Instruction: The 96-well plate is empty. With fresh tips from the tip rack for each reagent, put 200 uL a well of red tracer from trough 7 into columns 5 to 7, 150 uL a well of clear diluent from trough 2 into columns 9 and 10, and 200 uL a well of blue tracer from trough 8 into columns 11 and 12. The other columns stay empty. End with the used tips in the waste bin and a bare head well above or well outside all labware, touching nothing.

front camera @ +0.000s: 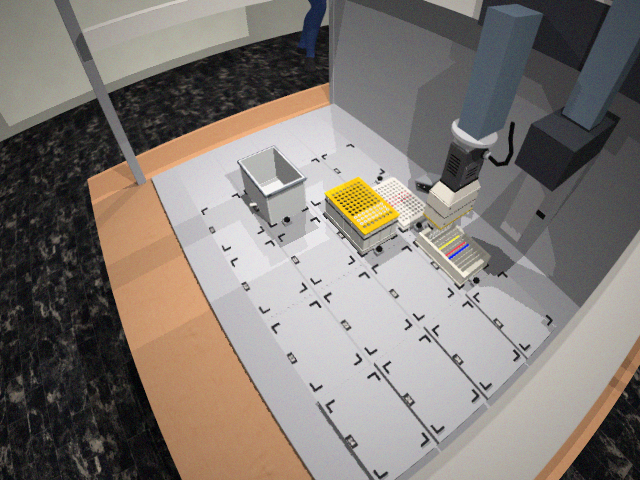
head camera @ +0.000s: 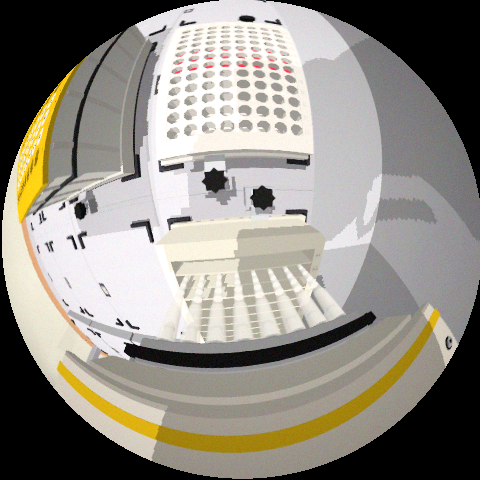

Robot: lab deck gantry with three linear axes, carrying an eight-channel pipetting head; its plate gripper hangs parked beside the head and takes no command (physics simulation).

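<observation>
The eight-channel head (front camera: 450, 205) (head camera: 240, 385) stands at the trough reservoir (front camera: 433, 255) (head camera: 280, 239). Eight pale tips (head camera: 250, 320) reach down to the reservoir's plate-side end; whether their ends touch liquid is hidden. Yellow, red and blue troughs show in the front view. The white 96-well plate (front camera: 405, 224) (head camera: 240, 145) shows red in three middle columns; no colour shows in its other wells. The yellow tip rack (front camera: 361, 206) (head camera: 40, 175) has tips at its reservoir-side end. The waste bin (front camera: 289, 202) stands at the left. The parked plate gripper (front camera: 532, 219) looks open and empty, its fingers faint against the wall.
The gripper's dark block (front camera: 566, 149) hangs right of the head. Black round knobs (head camera: 215, 180) (head camera: 262, 198) lie between plate and reservoir. A grey wall (front camera: 382, 93) borders the deck behind the plate. Black corner marks line the deck.
</observation>
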